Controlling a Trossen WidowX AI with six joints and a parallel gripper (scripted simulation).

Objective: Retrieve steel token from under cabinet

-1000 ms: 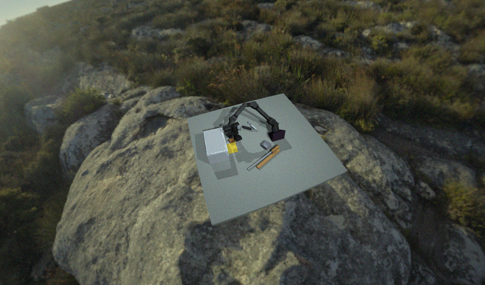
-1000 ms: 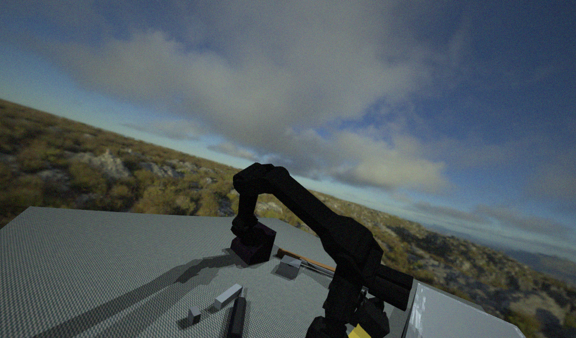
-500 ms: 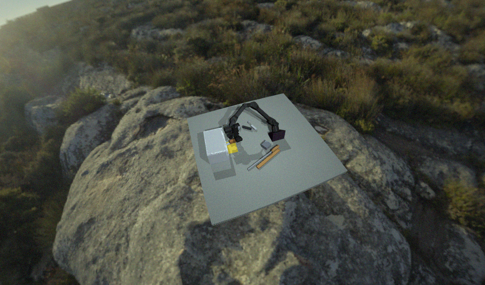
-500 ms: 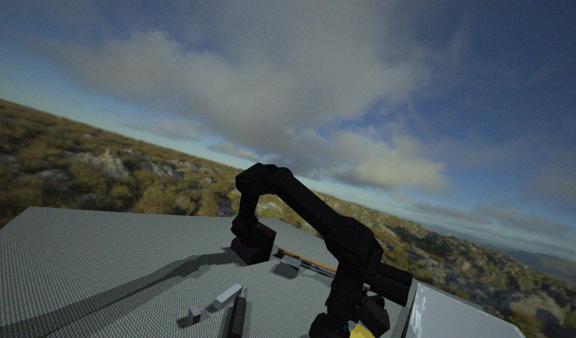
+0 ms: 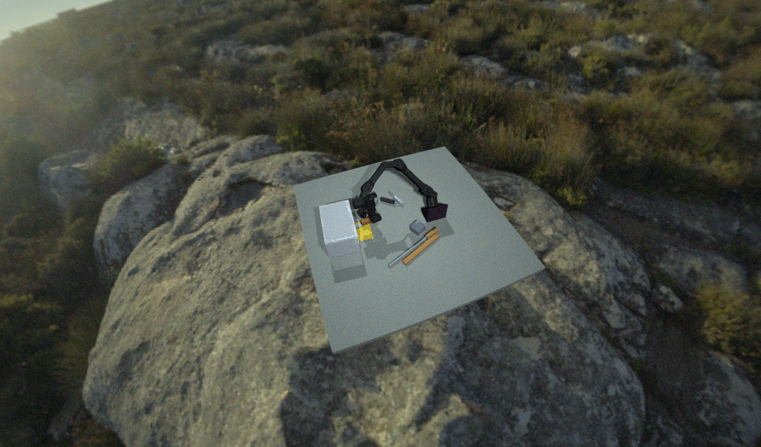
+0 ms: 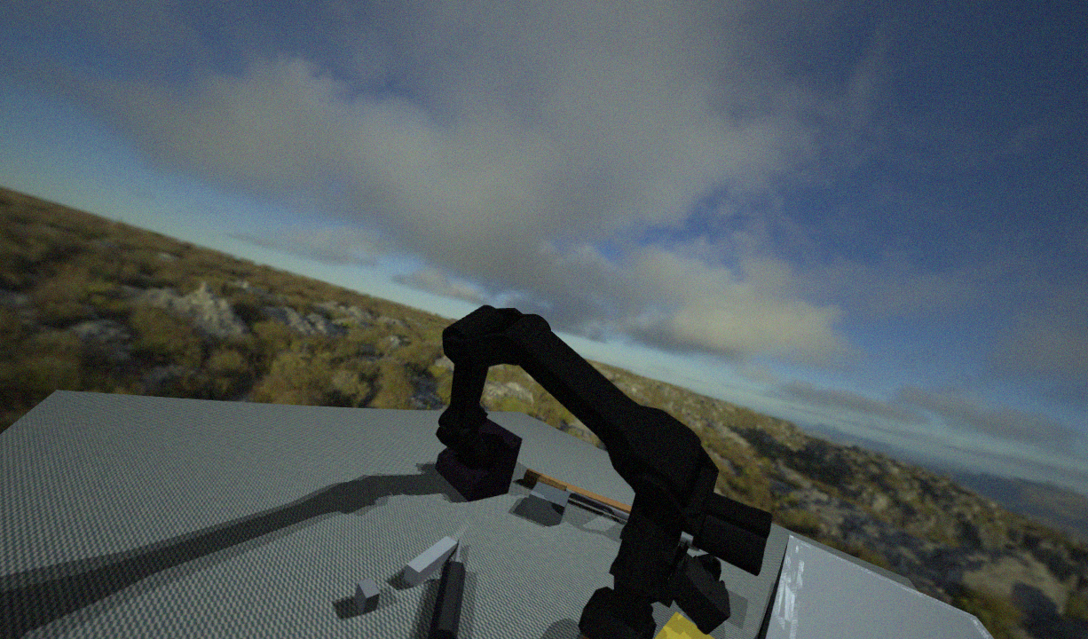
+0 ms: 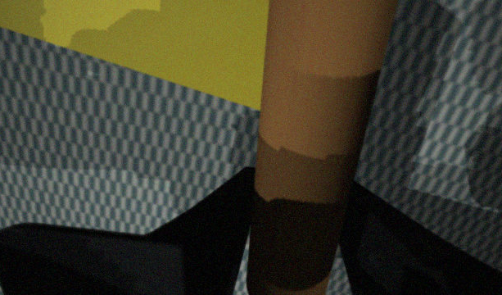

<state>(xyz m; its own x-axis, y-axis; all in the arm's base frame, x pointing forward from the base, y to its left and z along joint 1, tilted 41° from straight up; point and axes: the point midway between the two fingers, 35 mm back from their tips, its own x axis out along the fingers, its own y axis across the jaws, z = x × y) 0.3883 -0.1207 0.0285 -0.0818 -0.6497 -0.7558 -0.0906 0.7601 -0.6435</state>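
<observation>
Right now my gripper tip is 230 mm past the grey bar and 90 mm to the left of it. Also, from my gripper tip: grey block 240 mm behind, 200 mm to the left, 10 mm above; small grey cube 220 mm behind, 180 mm to the right; wooden stick 190 mm behind, 340 mm to the left.
</observation>
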